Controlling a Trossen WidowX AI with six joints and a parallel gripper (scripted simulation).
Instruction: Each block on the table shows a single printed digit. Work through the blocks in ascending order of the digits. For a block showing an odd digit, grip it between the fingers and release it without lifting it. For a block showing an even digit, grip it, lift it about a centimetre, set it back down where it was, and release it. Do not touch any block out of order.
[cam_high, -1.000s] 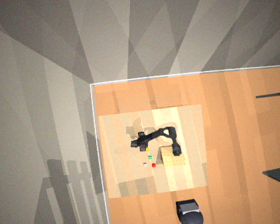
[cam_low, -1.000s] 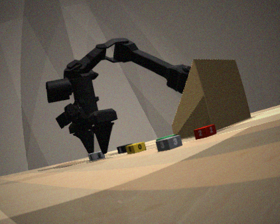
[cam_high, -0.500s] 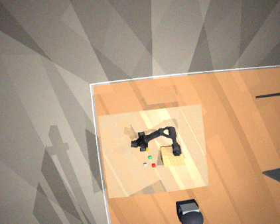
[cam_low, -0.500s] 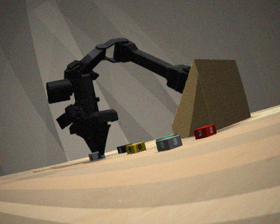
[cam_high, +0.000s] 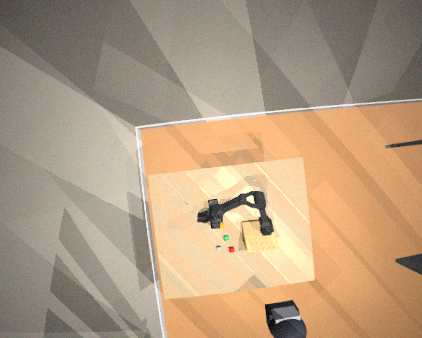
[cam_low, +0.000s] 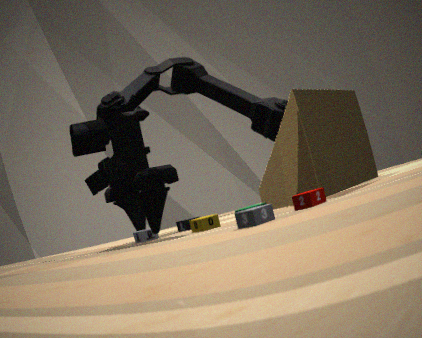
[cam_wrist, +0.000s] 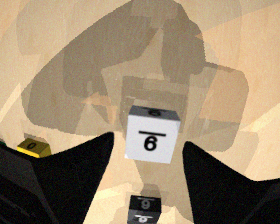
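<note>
Right now my gripper tip is 1 cm short of the pale block. Also, from my gripper tip: yellow block 11 cm to the left, 4 cm behind; then green block 19 cm to the left, 7 cm behind; then black block 9 cm behind, 1 cm to the right.
</note>
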